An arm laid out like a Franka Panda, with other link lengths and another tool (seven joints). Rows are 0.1 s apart.
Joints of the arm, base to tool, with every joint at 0 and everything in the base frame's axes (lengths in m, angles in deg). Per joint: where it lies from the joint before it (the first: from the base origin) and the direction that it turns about. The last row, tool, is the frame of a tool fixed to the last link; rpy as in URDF.
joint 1: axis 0 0 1 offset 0 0 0.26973
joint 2: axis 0 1 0 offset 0 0 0
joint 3: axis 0 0 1 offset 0 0 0.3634
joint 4: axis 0 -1 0 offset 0.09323 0 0
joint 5: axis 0 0 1 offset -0.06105 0 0.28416
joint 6: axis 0 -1 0 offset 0 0 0
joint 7: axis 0 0 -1 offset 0.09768 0 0
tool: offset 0.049 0.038 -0.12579 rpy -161.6 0 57.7
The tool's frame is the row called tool.
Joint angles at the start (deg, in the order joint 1, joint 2, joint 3, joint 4, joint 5, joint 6, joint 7): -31.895 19.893 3.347 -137.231 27.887 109.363 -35.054
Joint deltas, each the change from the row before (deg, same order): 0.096 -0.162 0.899 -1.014 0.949 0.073 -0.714; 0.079 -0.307 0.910 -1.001 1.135 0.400 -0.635; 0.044 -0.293 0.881 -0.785 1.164 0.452 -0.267; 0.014 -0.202 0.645 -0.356 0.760 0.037 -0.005; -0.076 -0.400 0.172 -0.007 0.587 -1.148 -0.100; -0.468 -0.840 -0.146 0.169 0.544 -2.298 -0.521; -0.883 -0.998 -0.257 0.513 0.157 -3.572 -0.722; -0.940 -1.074 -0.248 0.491 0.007 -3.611 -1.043; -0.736 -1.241 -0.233 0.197 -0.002 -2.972 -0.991; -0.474 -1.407 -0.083 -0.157 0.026 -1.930 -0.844
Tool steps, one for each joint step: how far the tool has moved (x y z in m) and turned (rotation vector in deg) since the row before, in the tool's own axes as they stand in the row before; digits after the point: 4 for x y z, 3 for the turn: 0.0040 -0.0023 0.0095 0.966 0.015 -0.842; 0.0043 -0.0024 0.0078 0.479 0.195 -0.794; 0.0044 -0.0018 0.0059 0.224 0.373 -0.481; 0.0036 -0.0015 0.0037 0.280 0.265 -0.264; 0.0025 -0.0040 0.0015 0.795 0.529 -0.352; 0.0009 -0.0082 -0.0011 1.163 0.956 -0.797; 0.0001 -0.0114 -0.0024 1.845 1.013 -1.142; 0.0001 -0.0127 -0.0019 1.810 0.791 -1.501; 0.0004 -0.0127 -0.0005 1.332 0.536 -1.437; 0.0013 -0.0115 0.0011 0.601 0.144 -1.279
